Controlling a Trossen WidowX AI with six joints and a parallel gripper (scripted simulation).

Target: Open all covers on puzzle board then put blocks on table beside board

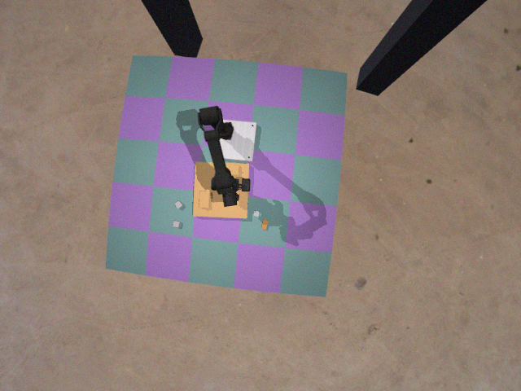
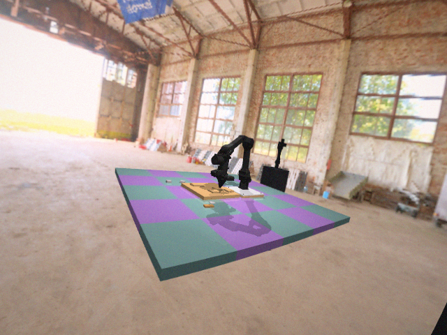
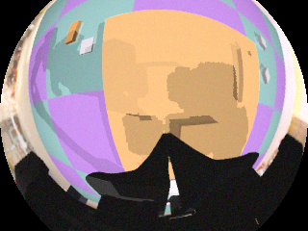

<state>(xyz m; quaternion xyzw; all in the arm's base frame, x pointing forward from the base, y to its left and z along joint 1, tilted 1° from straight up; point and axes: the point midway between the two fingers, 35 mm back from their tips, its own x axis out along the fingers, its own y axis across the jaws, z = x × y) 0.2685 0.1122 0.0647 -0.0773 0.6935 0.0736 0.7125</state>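
Right now the orange puzzle board is 70 mm to the right of my gripper tip, 30 mm below it and 20 mm ahead of it. The rest, counted from my gripper tip: orange block 210 mm to the left, 160 mm ahead, 40 mm below.
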